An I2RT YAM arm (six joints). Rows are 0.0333 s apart.
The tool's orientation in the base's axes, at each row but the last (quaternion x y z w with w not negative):
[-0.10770 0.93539 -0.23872 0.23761]
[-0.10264 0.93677 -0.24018 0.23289]
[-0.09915 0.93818 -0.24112 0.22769]
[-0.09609 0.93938 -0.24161 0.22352]
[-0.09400 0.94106 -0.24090 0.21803]
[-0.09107 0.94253 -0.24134 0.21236]
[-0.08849 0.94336 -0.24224 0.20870]
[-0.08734 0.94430 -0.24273 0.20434]
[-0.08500 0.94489 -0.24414 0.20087]
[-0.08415 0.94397 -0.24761 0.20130]
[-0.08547 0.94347 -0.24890 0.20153]
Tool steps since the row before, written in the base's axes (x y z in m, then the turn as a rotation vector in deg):
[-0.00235 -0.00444 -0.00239 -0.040 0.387 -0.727]
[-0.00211 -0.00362 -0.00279 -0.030 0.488 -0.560]
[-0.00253 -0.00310 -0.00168 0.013 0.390 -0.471]
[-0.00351 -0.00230 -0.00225 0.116 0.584 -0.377]
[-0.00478 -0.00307 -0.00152 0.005 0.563 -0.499]
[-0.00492 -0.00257 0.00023 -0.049 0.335 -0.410]
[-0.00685 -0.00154 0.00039 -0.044 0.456 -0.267]
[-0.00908 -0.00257 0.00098 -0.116 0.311 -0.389]
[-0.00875 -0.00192 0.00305 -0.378 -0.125 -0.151]
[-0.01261 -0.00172 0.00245 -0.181 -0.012 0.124]
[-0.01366 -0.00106 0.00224 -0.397 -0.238 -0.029]
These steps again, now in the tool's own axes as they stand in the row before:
[0.00437 -0.00243 0.00244 0.198 0.699 0.389]
[0.00402 -0.00157 0.00260 0.094 0.703 0.224]
[0.00377 -0.00165 0.00137 0.052 0.570 0.215]
[0.00460 -0.00062 0.00107 -0.130 0.684 0.109]
[0.00566 -0.00156 0.00029 0.019 0.734 0.164]
[0.00502 -0.00200 -0.00130 0.098 0.496 0.164]
[0.00642 -0.00108 -0.00265 0.011 0.530 0.002]
[0.00853 -0.00212 -0.00359 0.156 0.469 0.130]
[0.00738 -0.00263 -0.00530 0.425 -0.010 0.015]
[0.01103 -0.00197 -0.00652 0.125 -0.062 -0.170]
[0.01187 -0.00121 -0.00709 0.431 -0.166 -0.041]

